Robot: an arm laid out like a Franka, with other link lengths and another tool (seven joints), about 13 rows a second.
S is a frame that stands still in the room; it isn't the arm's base.
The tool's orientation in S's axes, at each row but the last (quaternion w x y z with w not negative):
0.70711 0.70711 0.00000 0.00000
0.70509 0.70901 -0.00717 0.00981
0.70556 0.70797 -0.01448 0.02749
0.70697 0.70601 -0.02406 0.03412
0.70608 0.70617 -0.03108 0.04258
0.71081 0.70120 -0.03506 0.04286
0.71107 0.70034 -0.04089 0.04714
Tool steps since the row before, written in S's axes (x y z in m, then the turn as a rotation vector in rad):
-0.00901 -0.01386 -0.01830 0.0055 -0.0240 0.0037
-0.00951 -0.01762 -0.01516 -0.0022 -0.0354 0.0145
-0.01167 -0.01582 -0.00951 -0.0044 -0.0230 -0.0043
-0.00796 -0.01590 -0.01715 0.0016 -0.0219 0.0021
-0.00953 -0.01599 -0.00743 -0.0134 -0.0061 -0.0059
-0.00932 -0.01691 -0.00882 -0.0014 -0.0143 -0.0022
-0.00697 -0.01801 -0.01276 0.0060 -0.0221 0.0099
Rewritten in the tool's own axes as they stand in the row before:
-0.00901 -0.01830 0.01386 0.0055 0.0037 0.0240
-0.00994 -0.01483 0.01767 -0.0020 0.0147 0.0353
-0.01250 -0.00874 0.01563 -0.0051 -0.0039 0.0229
-0.00957 -0.01645 0.01575 0.0015 0.0019 0.0219
-0.01051 -0.00638 0.01583 -0.0140 -0.0045 0.0059
-0.01043 -0.00796 0.01669 -0.0018 -0.0022 0.0143
-0.00868 -0.01206 0.01775 0.0070 0.0088 0.0223

